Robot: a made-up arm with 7 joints.
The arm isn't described. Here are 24 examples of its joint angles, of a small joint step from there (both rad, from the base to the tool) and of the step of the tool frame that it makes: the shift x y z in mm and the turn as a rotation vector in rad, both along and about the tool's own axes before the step.
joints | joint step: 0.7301 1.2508 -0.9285 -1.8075 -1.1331 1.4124 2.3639 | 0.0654 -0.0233 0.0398 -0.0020 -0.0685 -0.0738 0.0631
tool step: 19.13 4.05 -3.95 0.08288 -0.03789 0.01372
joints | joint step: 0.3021 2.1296 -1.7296 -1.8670 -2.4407 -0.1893 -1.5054 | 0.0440 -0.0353 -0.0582 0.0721 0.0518 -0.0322 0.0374
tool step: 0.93 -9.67 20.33 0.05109 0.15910 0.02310
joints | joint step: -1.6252 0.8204 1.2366 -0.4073 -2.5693 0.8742 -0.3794 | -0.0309 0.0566 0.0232 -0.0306 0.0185 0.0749 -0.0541
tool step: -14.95 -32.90 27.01 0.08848 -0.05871 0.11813
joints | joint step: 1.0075 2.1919 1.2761 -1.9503 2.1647 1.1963 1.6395 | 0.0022 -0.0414 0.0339 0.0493 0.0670 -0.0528 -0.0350
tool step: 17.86 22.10 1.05 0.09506 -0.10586 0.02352
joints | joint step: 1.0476 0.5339 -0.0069 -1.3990 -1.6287 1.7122 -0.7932 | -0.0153 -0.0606 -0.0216 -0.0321 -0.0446 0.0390 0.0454
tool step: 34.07 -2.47 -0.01 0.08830 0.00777 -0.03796
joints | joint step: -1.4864 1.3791 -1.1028 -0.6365 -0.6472 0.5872 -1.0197 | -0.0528 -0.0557 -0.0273 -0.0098 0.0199 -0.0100 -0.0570
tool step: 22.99 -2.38 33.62 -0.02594 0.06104 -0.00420
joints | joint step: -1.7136 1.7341 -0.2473 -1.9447 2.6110 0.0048 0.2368 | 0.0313 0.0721 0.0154 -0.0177 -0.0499 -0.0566 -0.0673
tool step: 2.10 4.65 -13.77 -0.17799 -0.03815 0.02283
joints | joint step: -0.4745 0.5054 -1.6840 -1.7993 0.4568 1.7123 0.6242 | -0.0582 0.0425 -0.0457 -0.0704 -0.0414 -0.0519 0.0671
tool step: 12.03 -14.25 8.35 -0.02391 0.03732 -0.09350
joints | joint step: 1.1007 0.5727 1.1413 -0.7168 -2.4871 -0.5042 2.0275 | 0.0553 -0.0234 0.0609 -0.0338 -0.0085 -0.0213 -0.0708
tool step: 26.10 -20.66 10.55 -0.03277 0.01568 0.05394
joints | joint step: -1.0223 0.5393 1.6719 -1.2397 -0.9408 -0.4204 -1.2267 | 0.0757 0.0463 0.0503 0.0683 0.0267 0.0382 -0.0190
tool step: -0.28 -36.57 -21.03 -0.00175 -0.09086 0.05178
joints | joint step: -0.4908 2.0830 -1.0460 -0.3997 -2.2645 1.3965 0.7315 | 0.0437 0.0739 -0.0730 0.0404 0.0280 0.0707 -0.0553
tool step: 19.37 -34.47 -39.06 -0.16651 0.01076 0.00780
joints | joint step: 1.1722 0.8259 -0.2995 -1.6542 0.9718 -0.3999 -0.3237 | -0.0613 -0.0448 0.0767 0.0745 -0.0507 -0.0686 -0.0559
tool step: -22.14 -11.21 23.77 -0.17141 0.04856 -0.06838
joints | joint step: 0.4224 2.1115 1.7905 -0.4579 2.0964 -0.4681 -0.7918 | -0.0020 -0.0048 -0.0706 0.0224 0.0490 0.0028 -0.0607
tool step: 9.81 -7.51 8.80 -0.07109 -0.01891 0.05995
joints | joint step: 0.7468 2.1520 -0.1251 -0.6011 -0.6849 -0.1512 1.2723 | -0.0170 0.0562 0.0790 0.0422 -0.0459 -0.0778 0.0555
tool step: 15.83 16.71 42.51 0.02068 0.04813 -0.04730
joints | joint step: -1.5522 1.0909 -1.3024 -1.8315 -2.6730 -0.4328 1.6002 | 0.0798 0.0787 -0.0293 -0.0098 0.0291 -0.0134 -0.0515
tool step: 1.65 27.88 -43.43 0.03077 -0.11152 -0.06833
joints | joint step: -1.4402 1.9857 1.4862 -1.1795 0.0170 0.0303 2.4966 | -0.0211 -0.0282 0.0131 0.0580 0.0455 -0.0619 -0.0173
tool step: 0.47 28.14 5.24 0.02810 -0.00080 -0.05259
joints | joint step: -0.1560 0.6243 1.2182 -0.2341 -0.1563 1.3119 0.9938 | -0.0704 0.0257 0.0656 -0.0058 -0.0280 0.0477 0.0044
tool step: 29.27 2.05 -31.60 0.03196 -0.04128 0.05097
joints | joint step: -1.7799 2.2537 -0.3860 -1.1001 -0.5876 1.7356 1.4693 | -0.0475 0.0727 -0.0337 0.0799 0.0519 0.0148 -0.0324
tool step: -50.24 -17.23 26.60 -0.09911 0.11043 0.04568
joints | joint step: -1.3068 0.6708 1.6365 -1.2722 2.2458 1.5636 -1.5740 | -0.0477 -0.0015 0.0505 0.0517 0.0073 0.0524 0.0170
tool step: 7.28 -11.42 -4.71 -0.00580 0.02416 -0.07601
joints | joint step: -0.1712 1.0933 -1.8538 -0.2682 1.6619 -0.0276 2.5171 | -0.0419 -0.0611 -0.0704 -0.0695 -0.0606 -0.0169 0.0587
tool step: 26.35 -41.23 25.56 -0.03501 0.06296 0.12179
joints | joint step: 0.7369 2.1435 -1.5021 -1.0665 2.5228 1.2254 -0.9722 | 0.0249 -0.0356 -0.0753 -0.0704 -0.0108 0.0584 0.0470
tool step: -34.31 -13.68 8.55 0.13130 -0.09306 0.13091
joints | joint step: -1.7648 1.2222 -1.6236 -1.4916 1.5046 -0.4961 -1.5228 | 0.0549 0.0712 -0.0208 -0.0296 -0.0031 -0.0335 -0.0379
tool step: 35.61 2.02 -28.12 0.00352 -0.03806 0.05141
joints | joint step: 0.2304 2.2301 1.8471 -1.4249 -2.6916 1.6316 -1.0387 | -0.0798 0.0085 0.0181 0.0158 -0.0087 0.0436 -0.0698
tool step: -24.36 24.28 2.62 -0.09273 -0.10709 0.10805
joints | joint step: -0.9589 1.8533 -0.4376 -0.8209 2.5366 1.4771 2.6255 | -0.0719 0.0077 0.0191 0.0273 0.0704 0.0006 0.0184
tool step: 23.74 -1.01 2.72 -0.00102 0.08280 0.11865
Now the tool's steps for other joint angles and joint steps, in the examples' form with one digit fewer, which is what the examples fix.
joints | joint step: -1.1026 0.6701 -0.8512 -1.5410 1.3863 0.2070 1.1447 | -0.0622 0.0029 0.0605 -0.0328 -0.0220 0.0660 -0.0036
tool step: -19.6 0.9 -38.0 -0.0490 -0.0627 0.0472
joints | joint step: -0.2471 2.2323 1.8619 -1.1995 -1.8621 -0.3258 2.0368 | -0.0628 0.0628 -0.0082 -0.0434 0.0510 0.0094 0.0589
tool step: -26.8 35.8 19.3 0.0240 0.0426 -0.1589
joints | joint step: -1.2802 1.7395 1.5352 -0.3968 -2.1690 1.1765 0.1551 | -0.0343 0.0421 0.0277 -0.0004 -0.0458 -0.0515 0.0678
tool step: -12.9 -2.6 23.9 0.0799 0.0267 -0.0434
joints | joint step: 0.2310 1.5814 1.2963 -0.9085 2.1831 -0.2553 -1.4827 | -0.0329 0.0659 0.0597 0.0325 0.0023 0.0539 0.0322
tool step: -32.8 24.2 5.4 0.0748 0.0129 -0.0886
